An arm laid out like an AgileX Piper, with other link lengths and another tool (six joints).
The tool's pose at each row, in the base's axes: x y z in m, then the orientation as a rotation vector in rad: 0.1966 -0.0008 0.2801 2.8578 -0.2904 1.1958; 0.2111 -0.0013 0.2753 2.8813 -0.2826 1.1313; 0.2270 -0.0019 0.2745 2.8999 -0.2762 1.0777; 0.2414 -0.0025 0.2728 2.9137 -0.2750 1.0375; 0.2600 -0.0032 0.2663 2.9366 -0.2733 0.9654; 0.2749 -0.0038 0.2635 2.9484 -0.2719 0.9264; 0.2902 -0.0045 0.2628 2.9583 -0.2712 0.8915; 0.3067 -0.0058 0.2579 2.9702 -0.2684 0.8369; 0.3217 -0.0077 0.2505 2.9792 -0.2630 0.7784; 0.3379 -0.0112 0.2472 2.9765 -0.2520 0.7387; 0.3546 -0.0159 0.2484 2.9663 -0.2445 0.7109; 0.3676 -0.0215 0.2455 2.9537 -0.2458 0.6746; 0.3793 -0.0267 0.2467 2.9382 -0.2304 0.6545; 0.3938 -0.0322 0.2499 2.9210 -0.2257 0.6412; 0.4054 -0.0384 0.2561 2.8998 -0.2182 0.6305; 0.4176 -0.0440 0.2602 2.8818 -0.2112 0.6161
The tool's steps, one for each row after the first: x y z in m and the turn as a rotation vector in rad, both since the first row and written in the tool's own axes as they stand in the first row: 0.0066 -0.0020 0.0136 -0.0046 -0.0436 -0.0079; 0.0171 -0.0042 0.0254 -0.0082 -0.0796 -0.0142; 0.0259 -0.0062 0.0368 -0.0110 -0.1068 -0.0164; 0.0342 -0.0086 0.0545 -0.0163 -0.1551 -0.0202; 0.0425 -0.0106 0.0670 -0.0190 -0.1811 -0.0225; 0.0527 -0.0127 0.0784 -0.0216 -0.2043 -0.0242; 0.0607 -0.0143 0.0935 -0.0278 -0.2397 -0.0287; 0.0661 -0.0148 0.1095 -0.0365 -0.2769 -0.0358; 0.0755 -0.0142 0.1235 -0.0484 -0.3000 -0.0478; 0.0885 -0.0127 0.1349 -0.0640 -0.3142 -0.0587; 0.0963 -0.0094 0.1466 -0.0854 -0.3334 -0.0656; 0.1060 -0.0065 0.1545 -0.1020 -0.3419 -0.0824; 0.1191 -0.0039 0.1630 -0.1201 -0.3460 -0.0923; 0.1325 -0.0002 0.1674 -0.1407 -0.3475 -0.1051; 0.1447 0.0029 0.1737 -0.1594 -0.3521 -0.1169
